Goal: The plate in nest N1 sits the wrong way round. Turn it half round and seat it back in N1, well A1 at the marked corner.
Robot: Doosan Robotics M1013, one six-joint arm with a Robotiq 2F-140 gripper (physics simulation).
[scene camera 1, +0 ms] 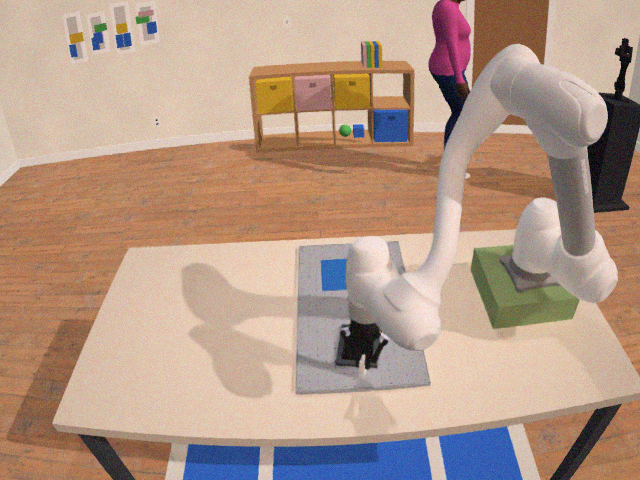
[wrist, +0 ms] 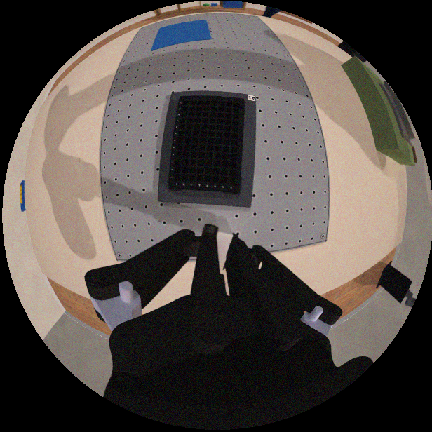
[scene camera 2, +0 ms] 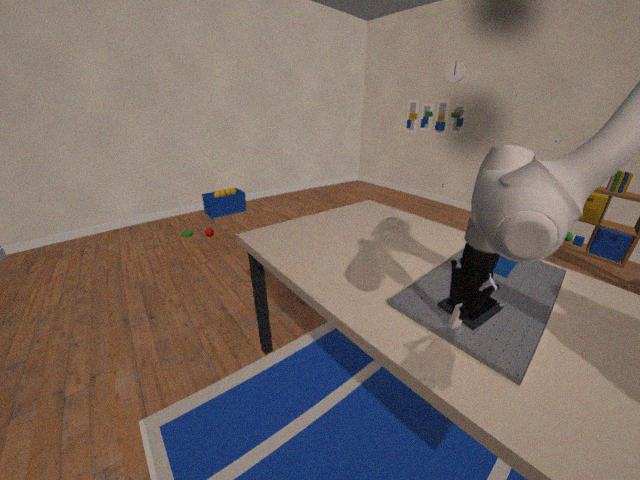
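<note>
The black multi-well plate [wrist: 207,145] [scene camera 2: 484,305] lies flat in the dark grey nest [wrist: 250,155] [scene camera 2: 474,326]. The nest's small A1 label [wrist: 251,98] is at its far right corner in the wrist view. Small pale marks line the plate's left and near edges there. The plate's own lettering is too small to read. My gripper [wrist: 217,226] [scene camera 1: 363,361] [scene camera 2: 455,315] is shut with nothing between its fingers. It points down just off the nest's near edge, above the board, apart from the plate. In scene camera 1 it hides part of plate and nest.
The grey perforated board [scene camera 1: 315,372] [scene camera 2: 516,361] [wrist: 295,200] bears the nest and, farther back, a flat blue patch [scene camera 1: 333,274] [wrist: 182,34]. The arm's base stands on a green block [scene camera 1: 535,312] [wrist: 367,107] at the right of the table [scene camera 1: 155,403]. A person [scene camera 1: 450,41] stands behind the table.
</note>
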